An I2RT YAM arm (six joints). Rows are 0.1 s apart.
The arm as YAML. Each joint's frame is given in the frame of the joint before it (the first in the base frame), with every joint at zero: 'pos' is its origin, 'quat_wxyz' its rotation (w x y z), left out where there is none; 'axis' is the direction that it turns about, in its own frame. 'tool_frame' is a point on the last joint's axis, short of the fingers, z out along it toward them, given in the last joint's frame.
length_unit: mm
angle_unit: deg
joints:
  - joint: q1
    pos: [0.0, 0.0, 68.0]
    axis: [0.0, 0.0, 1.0]
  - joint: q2
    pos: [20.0, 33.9, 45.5]
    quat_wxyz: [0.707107, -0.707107, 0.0, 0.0]
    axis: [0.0, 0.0, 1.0]
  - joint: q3
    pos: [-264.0, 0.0, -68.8]
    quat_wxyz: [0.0, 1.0, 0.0, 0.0]
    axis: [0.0, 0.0, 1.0]
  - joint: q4
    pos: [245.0, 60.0, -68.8]
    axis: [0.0, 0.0, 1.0]
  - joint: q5
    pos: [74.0, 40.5, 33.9]
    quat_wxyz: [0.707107, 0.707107, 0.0, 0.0]
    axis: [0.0, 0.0, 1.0]
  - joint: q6
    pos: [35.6, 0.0, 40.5]
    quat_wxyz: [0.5, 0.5, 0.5, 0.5]
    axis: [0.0, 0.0, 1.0]
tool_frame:
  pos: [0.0, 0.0, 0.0]
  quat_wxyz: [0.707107, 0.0, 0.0, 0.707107]
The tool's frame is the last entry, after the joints.
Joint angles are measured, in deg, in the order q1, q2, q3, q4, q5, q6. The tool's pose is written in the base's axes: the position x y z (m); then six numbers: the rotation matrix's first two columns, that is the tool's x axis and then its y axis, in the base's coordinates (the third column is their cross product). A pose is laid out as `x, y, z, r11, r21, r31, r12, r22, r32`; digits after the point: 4 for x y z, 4 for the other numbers.
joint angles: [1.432 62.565 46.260 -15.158 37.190 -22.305]
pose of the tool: 0.2381, -0.0156, 0.2832, -0.6708, -0.3192, -0.6694, 0.2604, 0.7438, -0.6156
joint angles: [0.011 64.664 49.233 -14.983 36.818 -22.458]
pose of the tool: 0.2476, -0.0213, 0.2929, -0.6652, -0.3059, -0.6811, 0.2841, 0.7399, -0.6098
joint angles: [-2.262 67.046 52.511 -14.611 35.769 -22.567]
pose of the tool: 0.2581, -0.0310, 0.3031, -0.6574, -0.2857, -0.6973, 0.3139, 0.7374, -0.5981
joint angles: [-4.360 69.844 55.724 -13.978 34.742 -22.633]
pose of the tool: 0.2700, -0.0409, 0.3111, -0.6504, -0.2676, -0.7109, 0.3396, 0.7348, -0.5872
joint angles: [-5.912 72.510 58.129 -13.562 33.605 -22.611]
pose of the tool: 0.2809, -0.0489, 0.3140, -0.6502, -0.2546, -0.7158, 0.3489, 0.7368, -0.5791
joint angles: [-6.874 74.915 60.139 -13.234 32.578 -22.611]
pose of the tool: 0.2909, -0.0544, 0.3151, -0.6506, -0.2479, -0.7178, 0.3495, 0.7414, -0.5729
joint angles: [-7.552 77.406 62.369 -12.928 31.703 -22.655]
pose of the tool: 0.3016, -0.0589, 0.3166, -0.6493, -0.2445, -0.7202, 0.3488, 0.7458, -0.5676
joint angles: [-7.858 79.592 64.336 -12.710 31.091 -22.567]
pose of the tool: 0.3113, -0.0615, 0.3176, -0.6473, -0.2424, -0.7227, 0.3471, 0.7504, -0.5626
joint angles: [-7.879 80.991 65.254 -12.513 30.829 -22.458]
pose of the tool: 0.3173, -0.0623, 0.3160, -0.6491, -0.2413, -0.7214, 0.3429, 0.7537, -0.5607
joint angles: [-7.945 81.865 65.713 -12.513 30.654 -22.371]
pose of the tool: 0.3208, -0.0631, 0.3141, -0.6532, -0.2394, -0.7183, 0.3389, 0.7559, -0.5601
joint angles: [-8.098 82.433 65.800 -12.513 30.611 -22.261]
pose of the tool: 0.3227, -0.0642, 0.3116, -0.6590, -0.2356, -0.7143, 0.3370, 0.7566, -0.5604
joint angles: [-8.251 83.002 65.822 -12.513 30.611 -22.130]
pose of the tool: 0.3245, -0.0654, 0.3087, -0.6655, -0.2311, -0.7097, 0.3353, 0.7570, -0.5609
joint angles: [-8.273 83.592 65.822 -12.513 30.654 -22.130]
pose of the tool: 0.3264, -0.0658, 0.3055, -0.6730, -0.2296, -0.7031, 0.3303, 0.7572, -0.5635
